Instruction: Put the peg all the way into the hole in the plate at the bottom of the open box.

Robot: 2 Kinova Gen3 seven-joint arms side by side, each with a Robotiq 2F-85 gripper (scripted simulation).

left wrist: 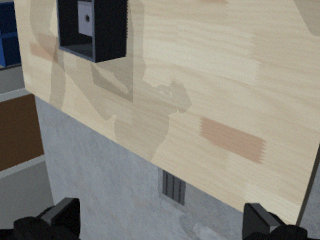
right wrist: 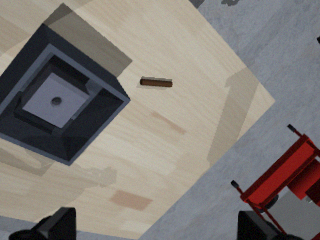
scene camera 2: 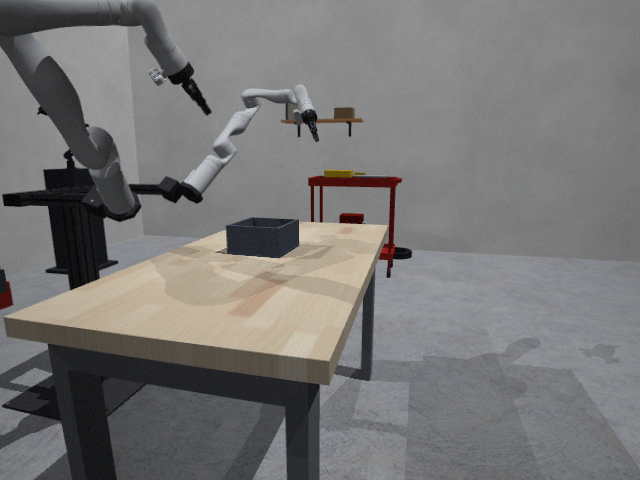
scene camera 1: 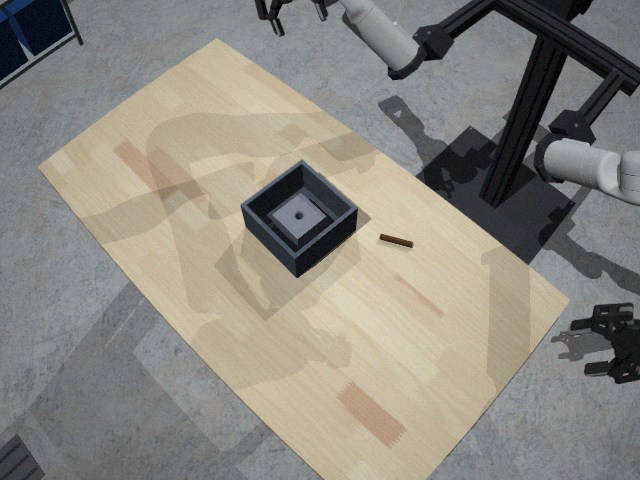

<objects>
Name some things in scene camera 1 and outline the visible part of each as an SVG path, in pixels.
The left gripper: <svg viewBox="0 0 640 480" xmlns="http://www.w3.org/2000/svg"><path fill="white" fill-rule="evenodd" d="M595 305L592 317L572 321L568 326L567 332L569 336L589 334L592 331L603 335L606 340L611 341L615 358L610 363L608 361L587 363L584 369L585 376L608 375L613 377L616 384L640 380L640 320L633 317L634 305L632 303Z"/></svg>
A dark box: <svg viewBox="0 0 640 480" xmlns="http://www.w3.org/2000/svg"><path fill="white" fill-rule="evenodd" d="M304 160L297 162L240 205L245 227L296 278L301 276L356 230L358 208ZM302 193L327 216L327 227L298 250L274 226L272 214Z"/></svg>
A grey plate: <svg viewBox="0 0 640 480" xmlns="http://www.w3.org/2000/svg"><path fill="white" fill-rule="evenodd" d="M302 193L272 214L274 226L298 250L327 227L327 216Z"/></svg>
</objects>
